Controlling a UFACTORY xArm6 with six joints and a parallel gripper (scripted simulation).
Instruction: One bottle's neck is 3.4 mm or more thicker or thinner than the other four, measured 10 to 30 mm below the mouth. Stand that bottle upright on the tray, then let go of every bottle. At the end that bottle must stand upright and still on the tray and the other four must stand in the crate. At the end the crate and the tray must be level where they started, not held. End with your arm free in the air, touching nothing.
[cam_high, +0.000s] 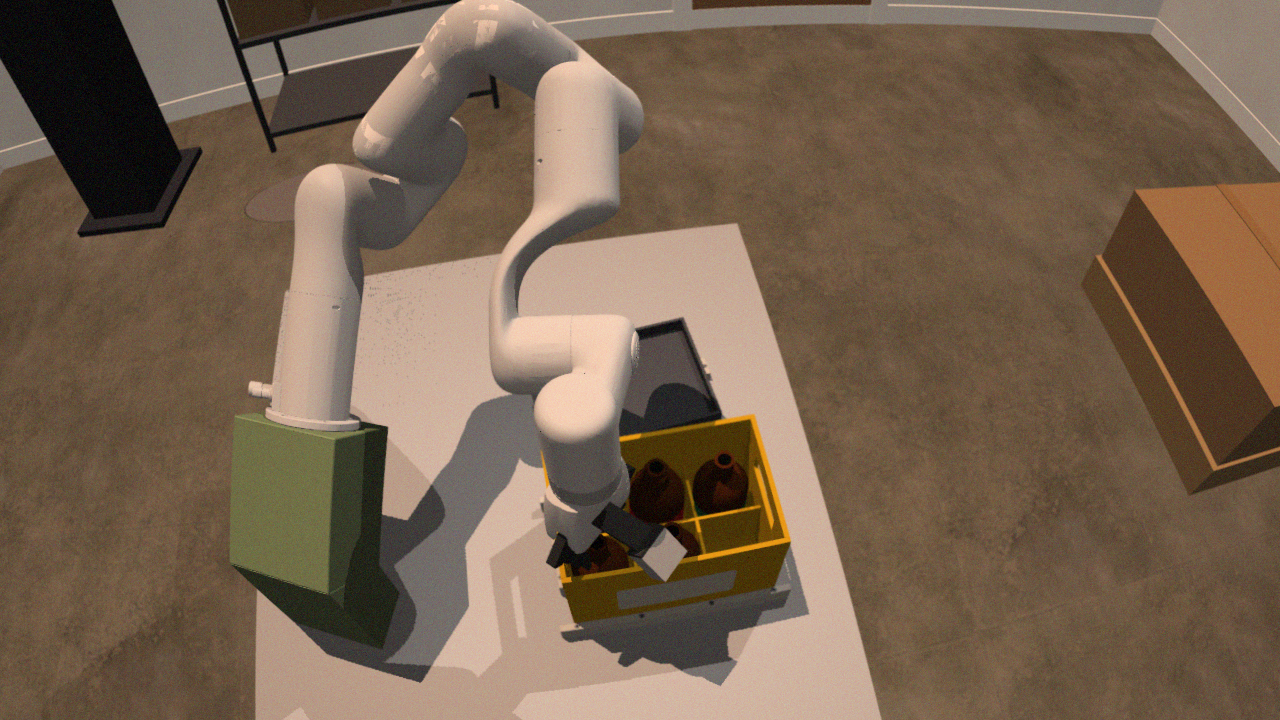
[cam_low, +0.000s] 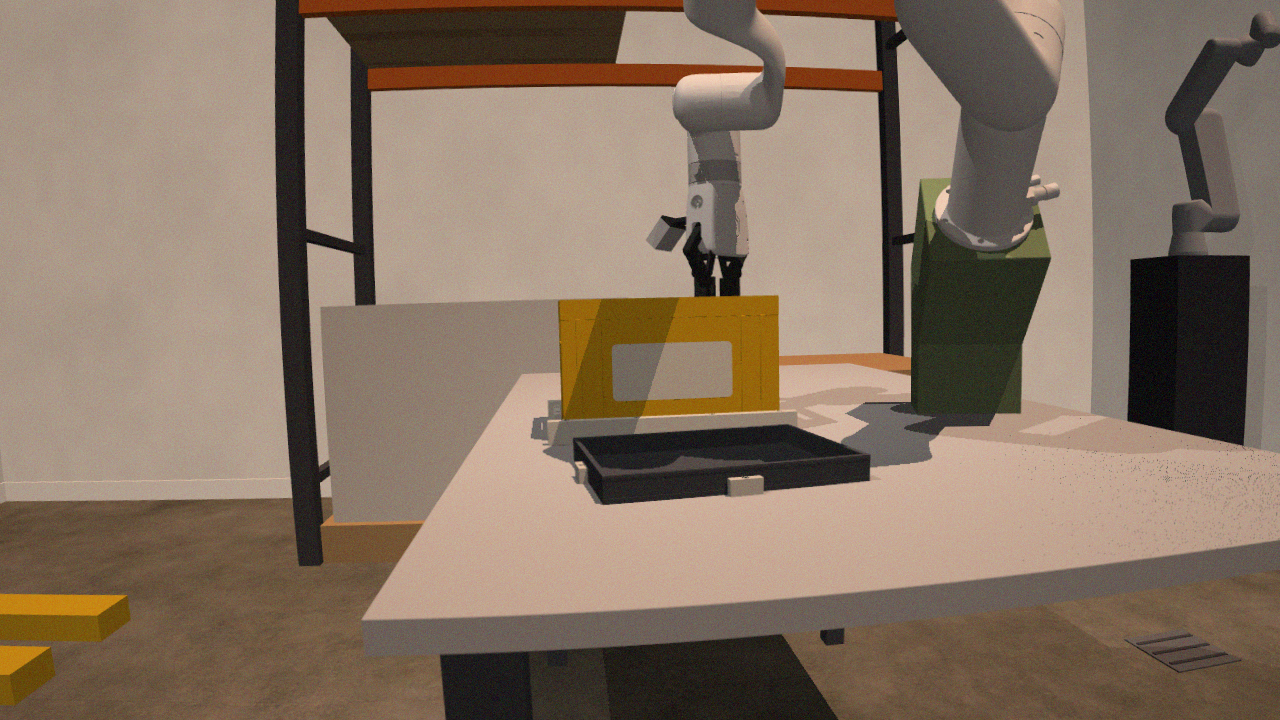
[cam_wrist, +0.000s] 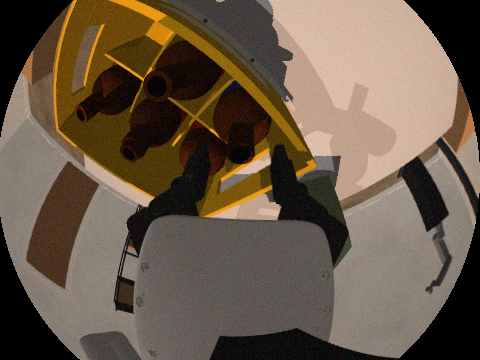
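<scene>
The glass bottle is 7 cm ahead of my hand, 10 cm to the left of it and 9 cm below it. The rest, counted from my hand: yellow crate (8 cm ahead, 6 cm to the left, 10 cm below); dark tray (3 cm ahead, 33 cm to the left, 17 cm below).
</scene>
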